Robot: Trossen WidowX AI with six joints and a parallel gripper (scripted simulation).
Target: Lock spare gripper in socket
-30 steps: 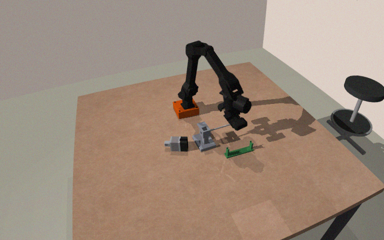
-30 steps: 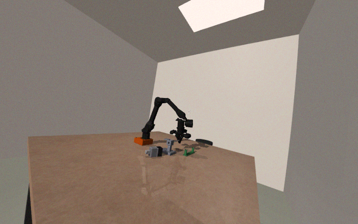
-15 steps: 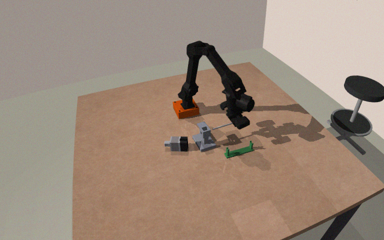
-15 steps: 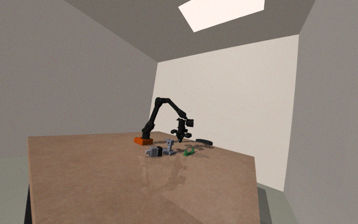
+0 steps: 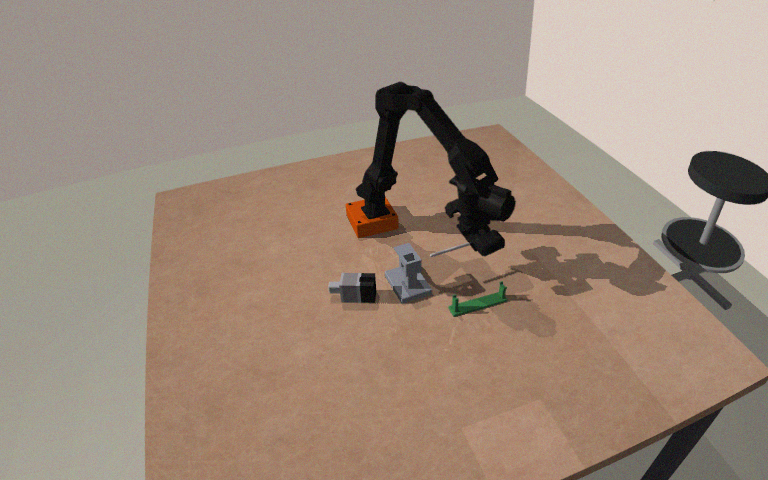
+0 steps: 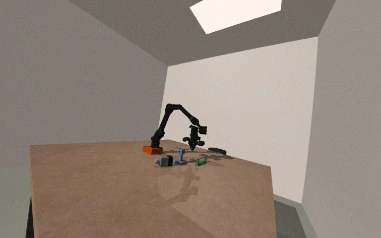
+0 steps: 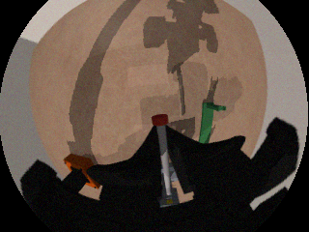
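The green cradle is 12 cm ahead of my gripper tip, 6 cm to the right of it and 4 cm below it. From my gripper tip the other things lie so: spare gripper (32 cm to the right, 4 cm behind, 3 cm below); grey mount (18 cm to the right, 1 cm below, 1 cm behind).
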